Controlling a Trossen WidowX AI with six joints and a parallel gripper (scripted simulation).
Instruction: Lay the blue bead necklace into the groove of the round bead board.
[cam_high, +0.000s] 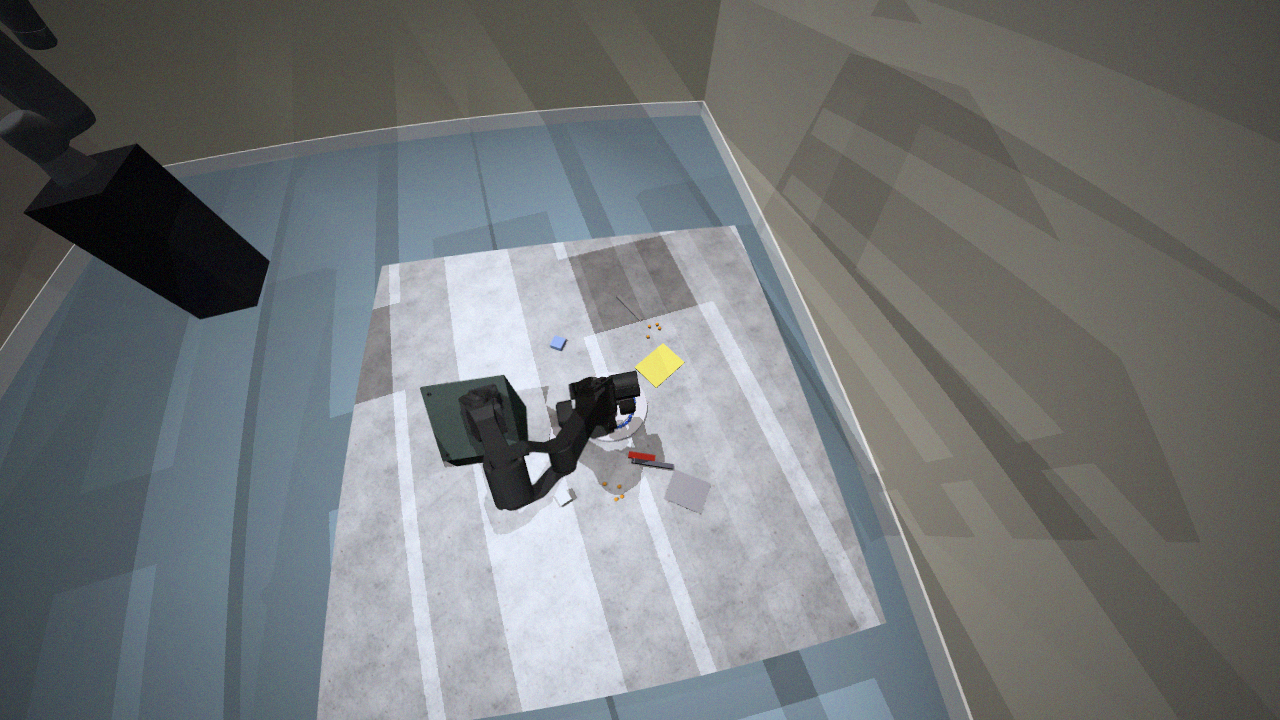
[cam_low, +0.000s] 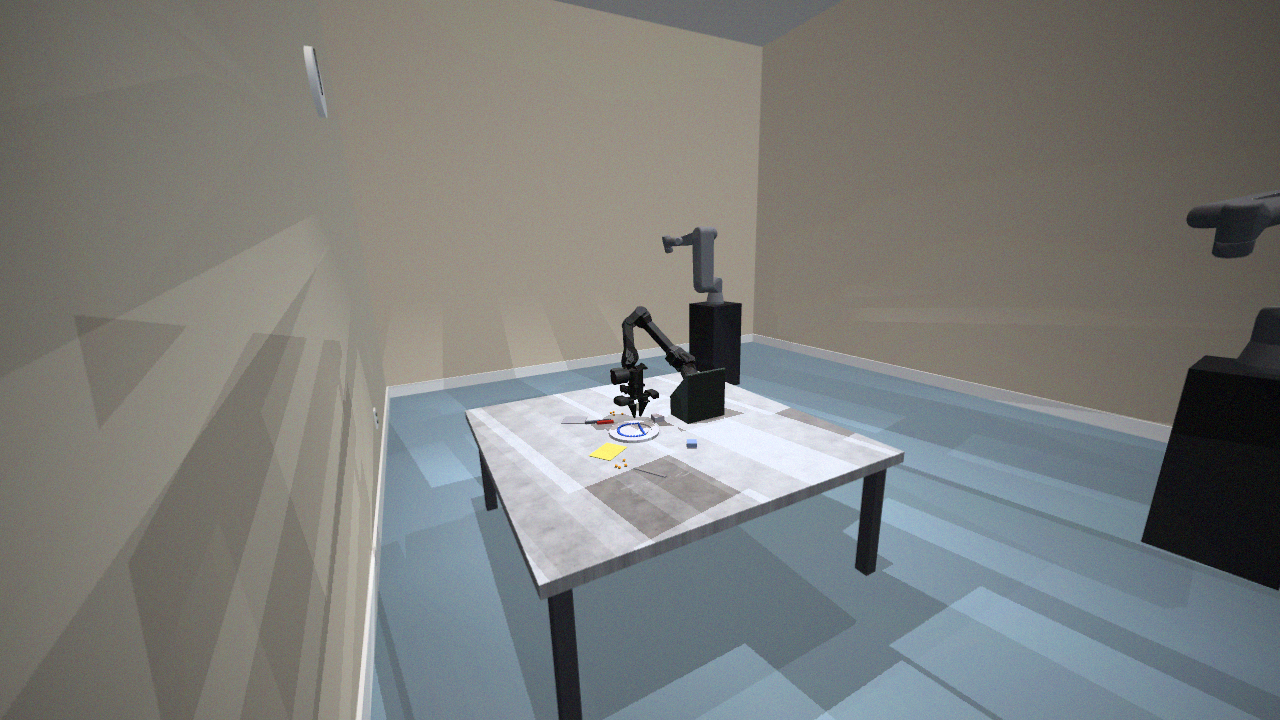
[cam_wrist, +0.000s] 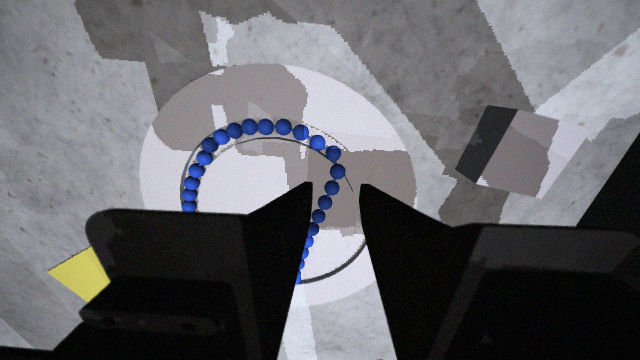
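My gripper tip is 40 mm short of the round white bead board, 40 mm to the right of it and 40 mm above it. The rest, counted from my gripper tip: cream cube 130 mm behind, 170 mm to the right, 30 mm below; yellow sheet 210 mm ahead, 130 mm to the left, 40 mm below; grey tool 100 mm ahead, 130 mm to the right, 40 mm below.
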